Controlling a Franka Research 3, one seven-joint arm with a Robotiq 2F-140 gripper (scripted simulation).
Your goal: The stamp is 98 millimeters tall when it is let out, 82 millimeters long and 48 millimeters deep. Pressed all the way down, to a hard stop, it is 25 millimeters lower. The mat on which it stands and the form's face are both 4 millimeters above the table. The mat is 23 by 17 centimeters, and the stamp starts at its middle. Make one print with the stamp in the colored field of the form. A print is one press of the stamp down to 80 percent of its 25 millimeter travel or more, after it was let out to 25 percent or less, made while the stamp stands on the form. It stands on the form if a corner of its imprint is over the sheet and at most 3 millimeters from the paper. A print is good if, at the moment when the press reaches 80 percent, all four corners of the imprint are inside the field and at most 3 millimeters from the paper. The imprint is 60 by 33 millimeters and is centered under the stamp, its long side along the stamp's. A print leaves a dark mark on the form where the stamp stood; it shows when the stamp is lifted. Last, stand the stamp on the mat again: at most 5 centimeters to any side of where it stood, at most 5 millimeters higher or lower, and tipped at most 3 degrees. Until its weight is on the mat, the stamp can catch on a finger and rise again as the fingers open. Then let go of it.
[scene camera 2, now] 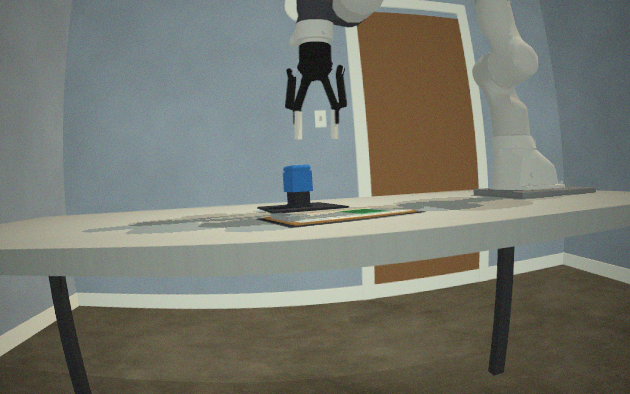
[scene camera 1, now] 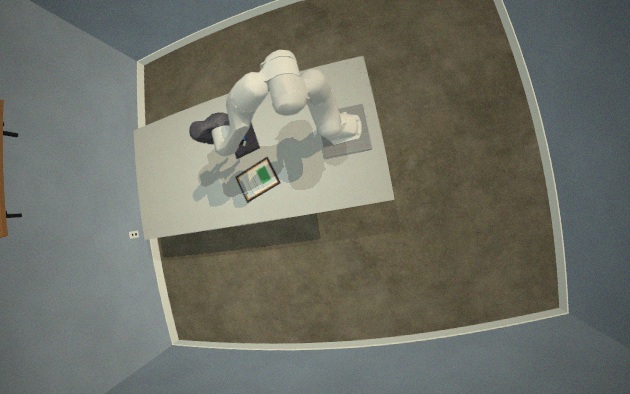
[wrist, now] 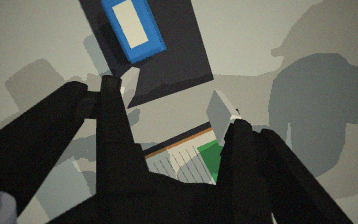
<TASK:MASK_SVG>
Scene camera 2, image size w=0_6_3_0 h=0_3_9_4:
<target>my gripper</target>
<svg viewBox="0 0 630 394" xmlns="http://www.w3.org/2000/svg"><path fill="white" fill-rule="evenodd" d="M302 43L299 45L298 66L286 70L288 82L285 107L293 111L295 139L302 139L301 108L311 81L316 80L322 82L331 105L331 139L338 139L339 110L347 106L343 77L345 67L332 63L331 45L329 43ZM300 72L302 79L295 99L296 76ZM332 69L336 74L339 103L328 77Z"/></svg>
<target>stamp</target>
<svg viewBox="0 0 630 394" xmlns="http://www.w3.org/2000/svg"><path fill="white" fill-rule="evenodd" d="M284 167L283 185L284 192L287 192L288 201L286 207L312 207L313 204L310 204L310 191L313 191L311 166L292 165Z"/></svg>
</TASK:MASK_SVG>
